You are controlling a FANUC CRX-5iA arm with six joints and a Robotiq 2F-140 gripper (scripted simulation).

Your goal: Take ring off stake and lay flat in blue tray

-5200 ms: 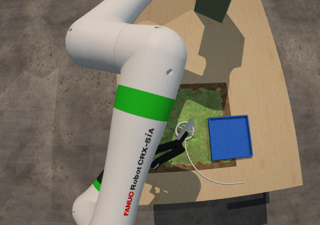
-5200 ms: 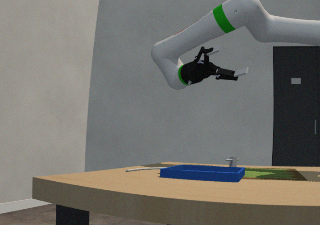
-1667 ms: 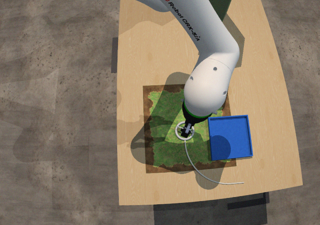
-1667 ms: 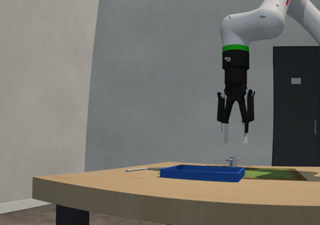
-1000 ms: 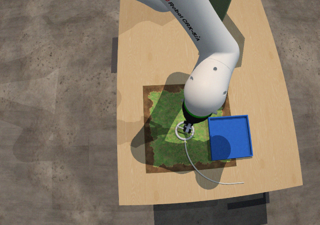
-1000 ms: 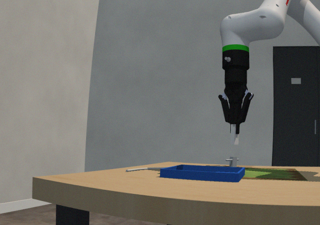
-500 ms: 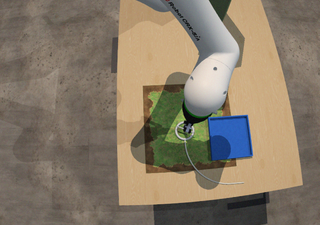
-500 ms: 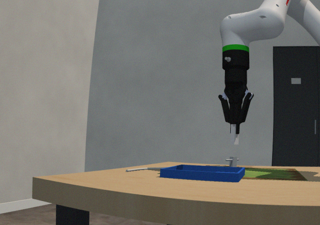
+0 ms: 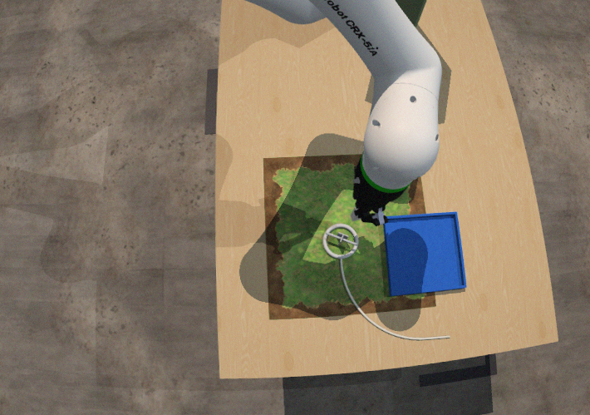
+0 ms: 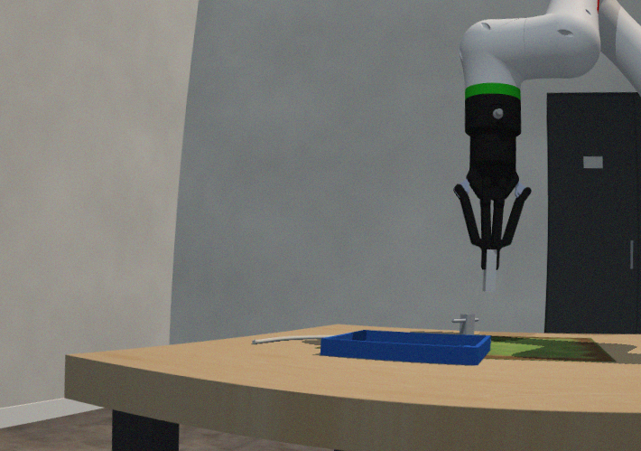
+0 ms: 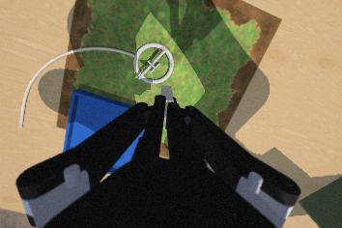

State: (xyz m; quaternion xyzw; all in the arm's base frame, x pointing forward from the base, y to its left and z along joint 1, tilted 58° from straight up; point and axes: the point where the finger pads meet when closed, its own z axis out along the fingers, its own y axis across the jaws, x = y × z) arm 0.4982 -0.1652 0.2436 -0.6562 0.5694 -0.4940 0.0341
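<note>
The green mat is 10 mm ahead of my hand, 10 mm to the right of it and 130 mm below it. The rest, counted from my hand: grey stake (20 mm ahead, 40 mm to the right, 90 mm below); then blue tray (150 mm ahead, 120 mm to the left, 110 mm below); then ring (20 mm ahead, 40 mm to the right, 110 mm below).
</note>
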